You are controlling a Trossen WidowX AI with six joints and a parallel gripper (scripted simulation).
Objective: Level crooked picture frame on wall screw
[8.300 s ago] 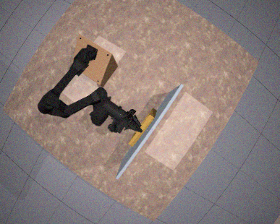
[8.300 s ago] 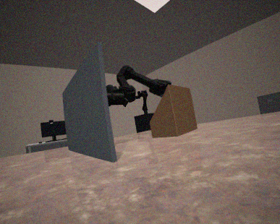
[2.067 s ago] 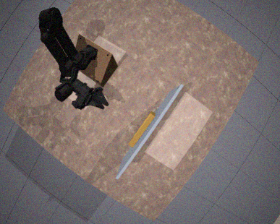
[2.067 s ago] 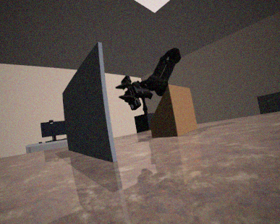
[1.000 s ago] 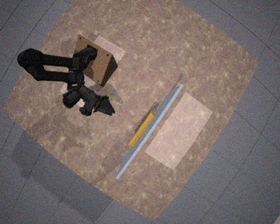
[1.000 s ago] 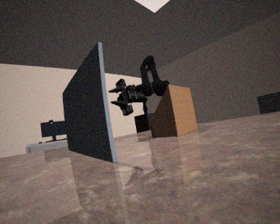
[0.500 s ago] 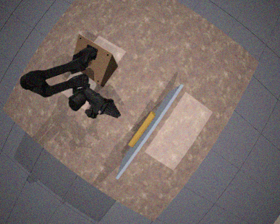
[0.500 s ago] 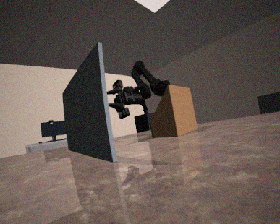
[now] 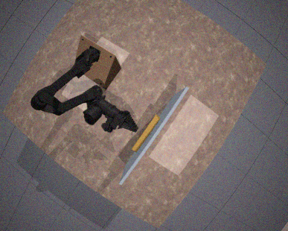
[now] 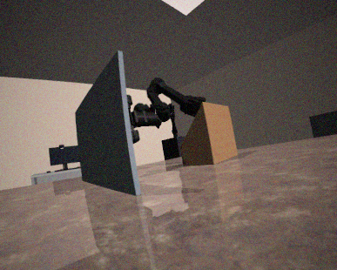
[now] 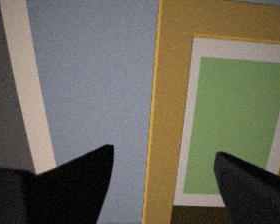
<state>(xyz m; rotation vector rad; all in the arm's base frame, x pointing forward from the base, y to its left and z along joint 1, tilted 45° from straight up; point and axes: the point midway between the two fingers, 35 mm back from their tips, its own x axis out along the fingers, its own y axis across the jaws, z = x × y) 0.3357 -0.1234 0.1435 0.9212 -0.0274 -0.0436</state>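
My gripper tip is 50 mm short of the picture frame, 10 mm to the right of it and 60 mm above it. From my gripper tip the other things lie so: blue-grey wall panel: 60 mm ahead, 20 mm to the left, 60 mm below.
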